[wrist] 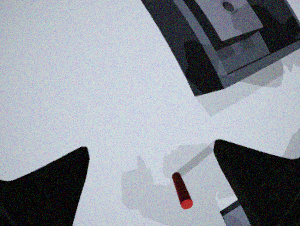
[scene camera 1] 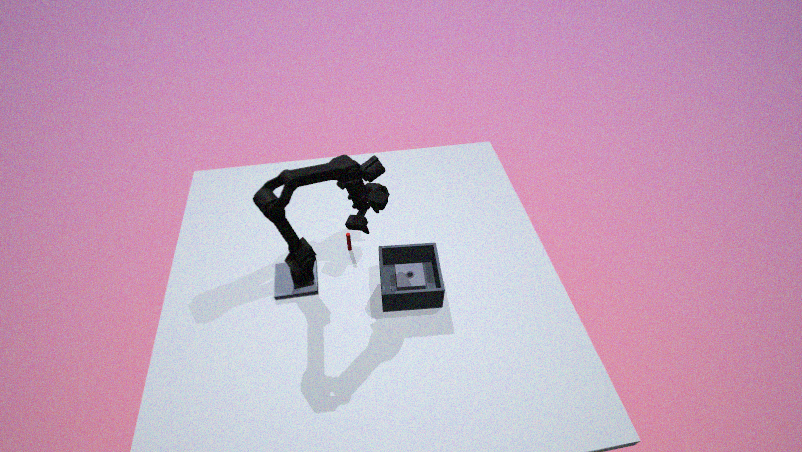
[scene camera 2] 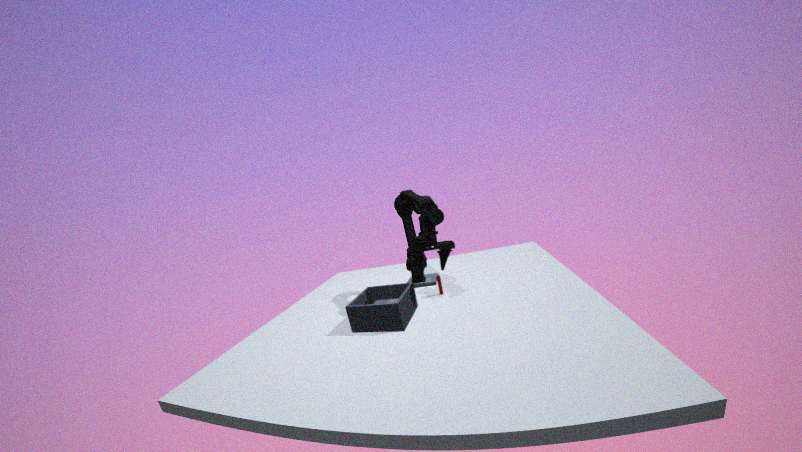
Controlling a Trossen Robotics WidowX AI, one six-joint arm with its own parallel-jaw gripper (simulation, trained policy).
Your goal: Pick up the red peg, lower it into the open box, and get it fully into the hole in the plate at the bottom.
my gripper: wrist; scene camera 1 372,223; scene camera 2
same spot on my gripper: (wrist: 258,179) = (scene camera 2: 420,260)
